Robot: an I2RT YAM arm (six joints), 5 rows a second.
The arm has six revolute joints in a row. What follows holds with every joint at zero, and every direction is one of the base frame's.
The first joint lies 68 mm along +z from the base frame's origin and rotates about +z.
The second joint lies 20 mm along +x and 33.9 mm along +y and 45.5 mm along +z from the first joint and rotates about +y.
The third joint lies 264 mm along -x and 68.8 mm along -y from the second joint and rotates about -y.
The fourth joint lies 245 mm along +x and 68.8 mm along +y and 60 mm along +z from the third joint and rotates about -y.
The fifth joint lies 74 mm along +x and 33.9 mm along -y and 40.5 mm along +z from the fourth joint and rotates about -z.
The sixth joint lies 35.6 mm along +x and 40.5 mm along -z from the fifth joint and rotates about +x.
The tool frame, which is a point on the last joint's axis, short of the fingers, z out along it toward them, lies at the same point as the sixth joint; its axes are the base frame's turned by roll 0, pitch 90 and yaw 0 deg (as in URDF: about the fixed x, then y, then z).
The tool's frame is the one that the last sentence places.
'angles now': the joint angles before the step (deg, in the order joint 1, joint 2, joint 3, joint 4, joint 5, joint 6). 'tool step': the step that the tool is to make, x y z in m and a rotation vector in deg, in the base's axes. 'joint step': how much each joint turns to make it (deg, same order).
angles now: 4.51, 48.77, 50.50, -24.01, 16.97, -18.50
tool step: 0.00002, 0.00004, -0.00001, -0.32, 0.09, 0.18
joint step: 0.00, 0.00, 0.00, 0.00, -0.05, -0.37
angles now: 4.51, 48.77, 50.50, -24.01, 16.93, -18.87
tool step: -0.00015, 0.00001, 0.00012, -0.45, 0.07, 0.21
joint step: 0.00, -0.04, 0.00, 0.00, -0.02, -0.51
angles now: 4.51, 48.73, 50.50, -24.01, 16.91, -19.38
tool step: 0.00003, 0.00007, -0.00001, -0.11, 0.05, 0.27
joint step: -0.02, 0.00, 0.00, 0.00, -0.23, -0.22
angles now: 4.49, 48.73, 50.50, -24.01, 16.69, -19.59
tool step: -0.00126, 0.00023, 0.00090, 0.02, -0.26, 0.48
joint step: 0.02, -0.33, 0.00, -0.02, -0.42, -0.18
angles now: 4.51, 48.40, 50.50, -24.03, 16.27, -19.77
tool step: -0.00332, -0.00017, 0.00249, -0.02, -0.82, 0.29
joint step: -0.02, -0.85, 0.00, 0.02, -0.26, -0.20
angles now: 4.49, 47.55, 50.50, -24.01, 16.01, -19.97
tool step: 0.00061, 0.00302, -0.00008, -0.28, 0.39, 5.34
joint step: 0.00, 0.02, 0.00, 0.13, -4.89, -2.21
